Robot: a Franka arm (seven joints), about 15 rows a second.
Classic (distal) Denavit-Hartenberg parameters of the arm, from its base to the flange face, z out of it. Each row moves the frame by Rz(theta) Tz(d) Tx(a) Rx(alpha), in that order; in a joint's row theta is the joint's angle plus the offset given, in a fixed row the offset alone. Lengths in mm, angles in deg.
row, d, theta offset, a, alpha
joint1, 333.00, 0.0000, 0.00, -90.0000
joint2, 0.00, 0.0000, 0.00, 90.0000
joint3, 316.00, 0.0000, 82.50, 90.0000
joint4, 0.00, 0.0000, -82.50, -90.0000
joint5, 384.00, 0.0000, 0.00, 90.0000
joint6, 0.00, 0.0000, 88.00, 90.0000
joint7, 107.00, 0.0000, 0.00, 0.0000
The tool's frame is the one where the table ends.
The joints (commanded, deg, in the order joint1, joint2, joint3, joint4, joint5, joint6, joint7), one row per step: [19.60, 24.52, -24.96, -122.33, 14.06, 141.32, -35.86]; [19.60, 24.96, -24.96, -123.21, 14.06, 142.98, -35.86]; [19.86, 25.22, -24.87, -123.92, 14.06, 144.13, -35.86]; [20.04, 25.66, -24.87, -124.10, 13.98, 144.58, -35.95]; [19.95, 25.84, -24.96, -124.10, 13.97, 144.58, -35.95]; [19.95, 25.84, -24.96, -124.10, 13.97, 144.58, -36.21]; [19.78, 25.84, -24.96, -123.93, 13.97, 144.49, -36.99]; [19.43, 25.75, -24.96, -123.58, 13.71, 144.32, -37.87]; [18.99, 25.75, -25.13, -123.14, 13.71, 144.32, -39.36]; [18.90, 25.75, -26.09, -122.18, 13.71, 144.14, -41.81]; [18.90, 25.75, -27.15, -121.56, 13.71, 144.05, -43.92]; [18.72, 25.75, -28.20, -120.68, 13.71, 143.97, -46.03]
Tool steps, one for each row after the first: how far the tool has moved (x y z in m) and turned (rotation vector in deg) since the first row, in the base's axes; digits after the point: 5 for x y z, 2 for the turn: [-0.00367, -0.00170, -0.00705, -0.52, -0.32, -0.10]; [-0.00659, 0.00049, -0.01224, -0.83, -0.48, 0.17]; [-0.00775, 0.00158, -0.01657, -1.12, -0.31, 0.49]; [-0.00827, -0.00031, -0.01799, -1.22, -0.15, 0.33]; [-0.00827, -0.00031, -0.01799, -1.21, -0.14, 0.59]; [-0.00743, -0.00179, -0.01708, -1.16, -0.20, 1.23]; [-0.00549, -0.00475, -0.01439, -1.21, -0.38, 2.02]; [-0.00307, -0.01039, -0.01135, -1.26, -0.78, 3.00]; [0.00223, -0.01991, -0.00378, -1.63, -1.58, 4.65]; [0.00519, -0.02983, 0.00212, -2.08, -2.13, 5.92]; [0.00935, -0.04134, 0.00984, -2.61, -2.91, 7.07]
